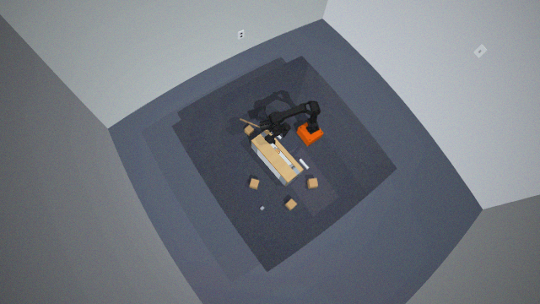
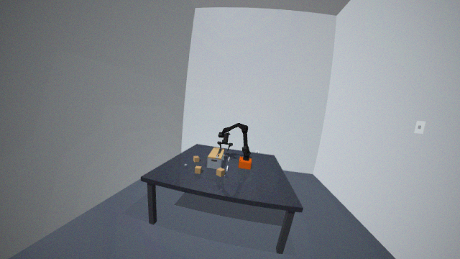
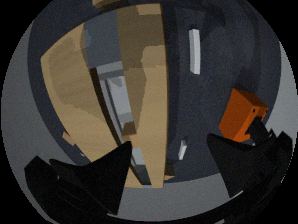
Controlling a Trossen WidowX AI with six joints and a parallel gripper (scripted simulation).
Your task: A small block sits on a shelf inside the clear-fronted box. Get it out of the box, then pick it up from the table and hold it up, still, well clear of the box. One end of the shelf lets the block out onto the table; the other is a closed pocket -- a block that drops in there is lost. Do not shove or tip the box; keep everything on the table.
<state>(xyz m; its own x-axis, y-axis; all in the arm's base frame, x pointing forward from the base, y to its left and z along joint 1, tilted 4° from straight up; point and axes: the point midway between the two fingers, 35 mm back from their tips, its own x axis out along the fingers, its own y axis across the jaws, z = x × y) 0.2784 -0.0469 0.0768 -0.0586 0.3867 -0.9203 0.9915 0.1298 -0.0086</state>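
My gripper tip is now 8 cm above the box, 7 cm to the right of it and 3 cm short of it. The rest, counted from my gripper tip: thin brown stick (28 cm to the right, 14 cm below, 6 cm ahead); then tiny pale piece (33 cm ahead, 32 cm to the left, 13 cm below).
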